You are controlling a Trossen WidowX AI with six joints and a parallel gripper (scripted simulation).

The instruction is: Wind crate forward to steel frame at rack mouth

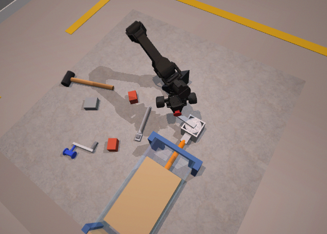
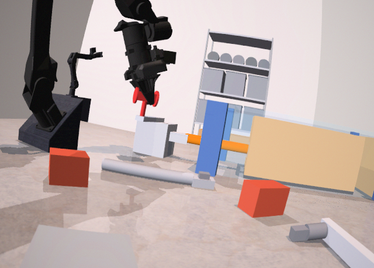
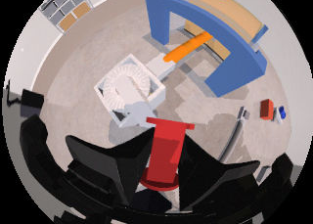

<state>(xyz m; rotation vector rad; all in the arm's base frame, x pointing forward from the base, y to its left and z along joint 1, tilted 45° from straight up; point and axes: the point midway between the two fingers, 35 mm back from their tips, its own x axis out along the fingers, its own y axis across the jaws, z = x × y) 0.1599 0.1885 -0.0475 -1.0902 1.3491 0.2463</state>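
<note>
The crank handle is 3 cm to the left of my gripper tip, 3 cm below it and 1 cm behind it. Round my gripper tip: frame 14 cm ahead, 11 cm to the left, 3 cm below; red knob 1 cm to the right, 1 cm behind; grey winch 10 cm below, 8 cm to the left, 3 cm behind.
</note>
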